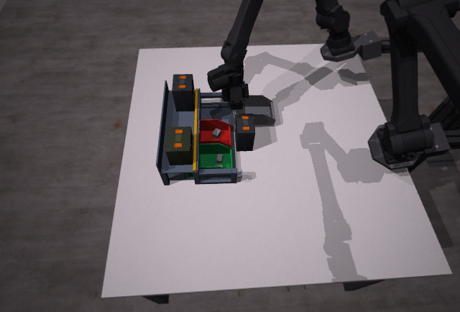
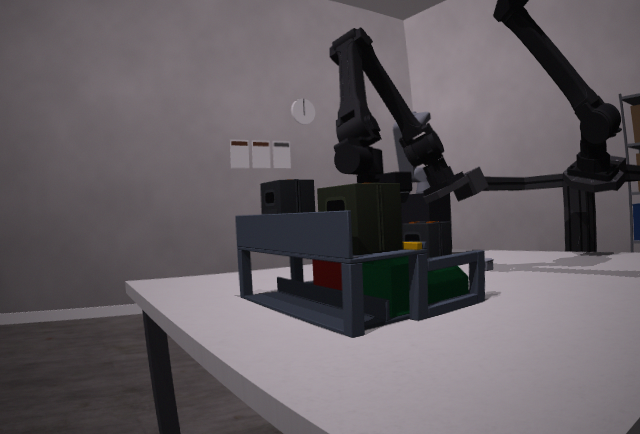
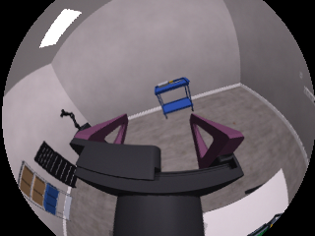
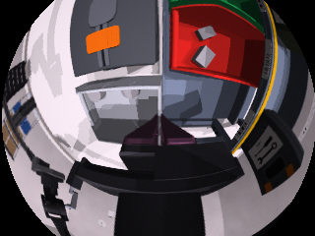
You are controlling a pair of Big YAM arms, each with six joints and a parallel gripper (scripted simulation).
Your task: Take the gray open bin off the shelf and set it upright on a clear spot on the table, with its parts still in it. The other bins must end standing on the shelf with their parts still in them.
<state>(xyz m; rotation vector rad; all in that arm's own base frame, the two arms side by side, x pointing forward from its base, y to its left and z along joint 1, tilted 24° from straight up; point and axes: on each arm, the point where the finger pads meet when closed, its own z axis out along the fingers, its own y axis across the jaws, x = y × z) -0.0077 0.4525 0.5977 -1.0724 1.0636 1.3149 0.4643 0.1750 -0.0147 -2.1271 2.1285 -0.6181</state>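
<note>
The gray bin is 80 mm behind my right hand, 30 mm below it and 10 mm to the left of it. From my right hand the other things lie so: green bin: 210 mm to the left, 130 mm ahead, 50 mm below; then red bin: 120 mm ahead, 100 mm to the left, 50 mm below; then shelf: 140 mm ahead, 90 mm to the left, 20 mm below.
</note>
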